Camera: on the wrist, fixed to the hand. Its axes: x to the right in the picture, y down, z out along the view.
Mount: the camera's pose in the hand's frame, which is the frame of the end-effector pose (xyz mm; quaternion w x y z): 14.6 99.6 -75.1 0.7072 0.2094 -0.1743 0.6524
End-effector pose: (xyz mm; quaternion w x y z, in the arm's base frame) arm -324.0 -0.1 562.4 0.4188 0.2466 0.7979 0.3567
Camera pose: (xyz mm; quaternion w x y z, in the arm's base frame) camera -385.7 44.9 662.1 0.1509 0.8448 0.4051 0.3154
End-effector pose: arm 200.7 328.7 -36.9 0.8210 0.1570 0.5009 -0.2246
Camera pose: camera 202.4 446.5 -80.4 0.7816 0.5706 0.0617 0.2445
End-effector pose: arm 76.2 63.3 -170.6 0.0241 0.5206 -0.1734 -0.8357
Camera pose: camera 121.5 -53.3 -181.7 0.4230 0.1144 -0.6414 -0.6297
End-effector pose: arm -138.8 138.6 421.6 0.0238 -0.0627 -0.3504 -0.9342
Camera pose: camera -152.0 14.2 432.4 0.5784 -0.4308 -0.4067 -0.5608
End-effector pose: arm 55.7 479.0 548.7 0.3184 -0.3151 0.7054 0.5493
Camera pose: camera -39.9 424.1 608.8 0.0557 0.3998 0.7640 0.5034
